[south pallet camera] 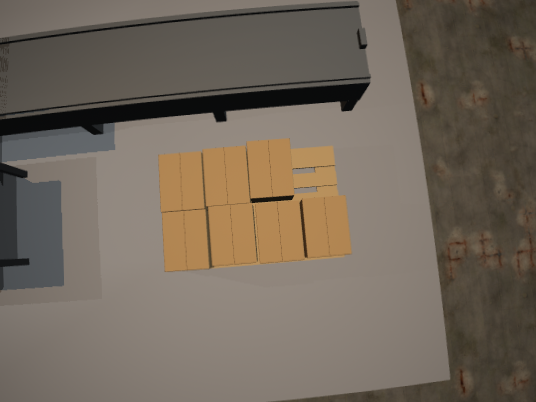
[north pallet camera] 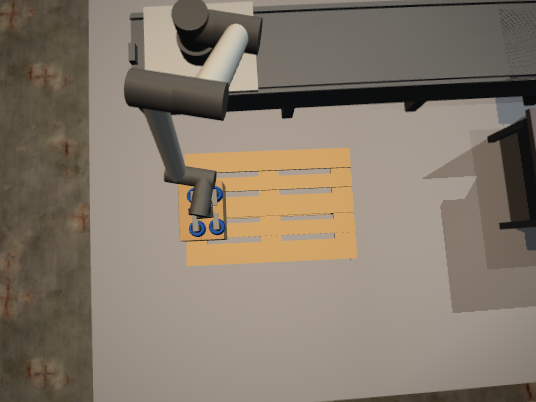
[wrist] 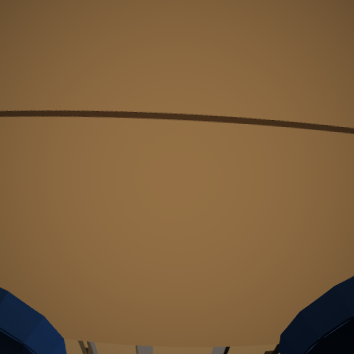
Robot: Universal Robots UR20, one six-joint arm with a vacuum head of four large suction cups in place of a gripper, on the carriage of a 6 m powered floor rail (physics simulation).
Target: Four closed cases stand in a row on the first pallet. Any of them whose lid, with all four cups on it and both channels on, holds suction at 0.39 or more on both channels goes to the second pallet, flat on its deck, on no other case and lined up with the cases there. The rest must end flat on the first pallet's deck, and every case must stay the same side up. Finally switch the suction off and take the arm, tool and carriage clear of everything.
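Pixels of known places: end effector, tool point: (wrist: 171, 251); arm's base, origin of the base link: (north pallet camera: 200, 47).
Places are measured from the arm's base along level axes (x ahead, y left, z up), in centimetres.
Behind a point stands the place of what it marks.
One closed case (north pallet camera: 185, 215) @(z -17.9, x 103.8, y -16.7 cm) (wrist: 177, 200) @(z -17.9, x 102.4, y -3.5 cm) stands flat at the left end of the first pallet (north pallet camera: 310, 251) @(z -42.6, x 132.7, y 65.2 cm). My suction head (north pallet camera: 206, 212) @(z -16.1, x 102.5, y -2.8 cm) is over its lid, a little toward the right edge, with no firm hold visible. In the wrist view, two blue cups show in the bottom corners and the lid seam crosses the upper part; any small gap under the cups is hidden. The second pallet (south pallet camera: 320, 156) @(z -42.7, x 67.5, y 613.0 cm) bears several cases, all flat: a front row with an end case (south pallet camera: 327, 226) @(z -18.0, x 119.0, y 608.3 cm), and a back row with an end case (south pallet camera: 270, 168) @(z -17.9, x 78.1, y 575.5 cm).
Bare deck shows at the second pallet's back right corner, beside the back row. The carriage (north pallet camera: 160, 47) @(z 0.1, x -1.6, y -24.8 cm) stands at the near end of the floor rail (north pallet camera: 375, 47) (south pallet camera: 200, 55). A dark-legged stand (north pallet camera: 517, 170) @(z -41.6, x 84.3, y 223.0 cm) (south pallet camera: 15, 261) @(z -54.3, x 123.1, y 377.0 cm) is between the pallets.
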